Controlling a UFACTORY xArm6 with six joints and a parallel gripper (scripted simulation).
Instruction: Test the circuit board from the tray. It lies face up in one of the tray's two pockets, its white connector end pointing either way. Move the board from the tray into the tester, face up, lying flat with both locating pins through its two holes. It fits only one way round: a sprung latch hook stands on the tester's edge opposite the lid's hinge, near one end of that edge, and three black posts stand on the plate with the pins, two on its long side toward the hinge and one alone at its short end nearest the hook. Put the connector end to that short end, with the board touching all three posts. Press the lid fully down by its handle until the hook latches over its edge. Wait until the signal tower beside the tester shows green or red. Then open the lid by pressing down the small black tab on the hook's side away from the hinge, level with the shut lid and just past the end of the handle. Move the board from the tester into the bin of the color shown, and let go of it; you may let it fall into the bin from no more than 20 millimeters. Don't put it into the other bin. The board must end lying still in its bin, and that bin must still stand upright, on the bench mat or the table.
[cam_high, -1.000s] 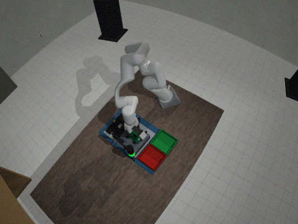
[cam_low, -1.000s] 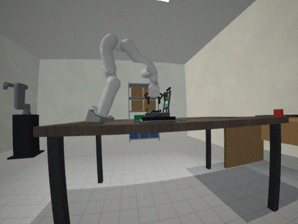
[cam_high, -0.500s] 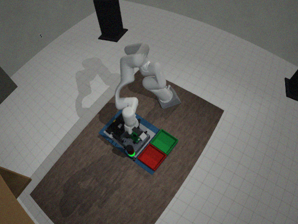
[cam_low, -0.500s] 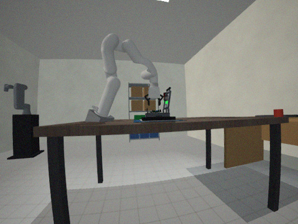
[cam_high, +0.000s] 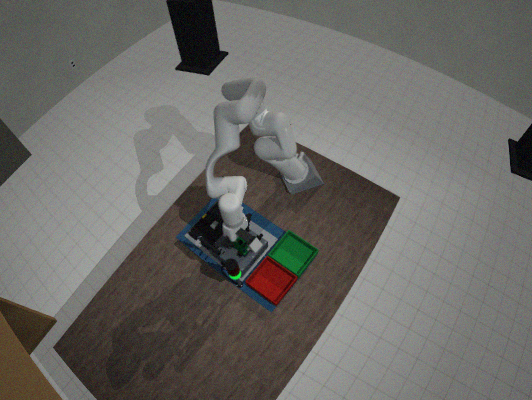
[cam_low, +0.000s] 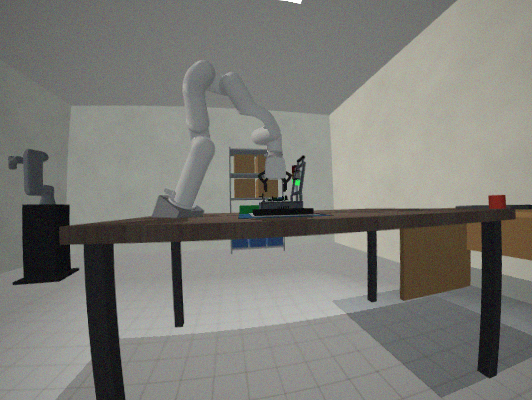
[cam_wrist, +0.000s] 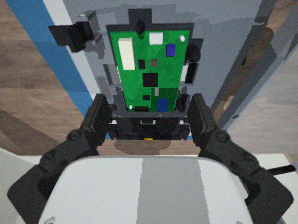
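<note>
My gripper is now 40 mm above the green circuit board. Also, from my hand: tester lid: 110 mm ahead, 70 mm above, 30 mm to the right; tester plate: 50 mm below, 10 mm ahead; black latch block: 70 mm to the left, 40 mm behind, 30 mm below.
</note>
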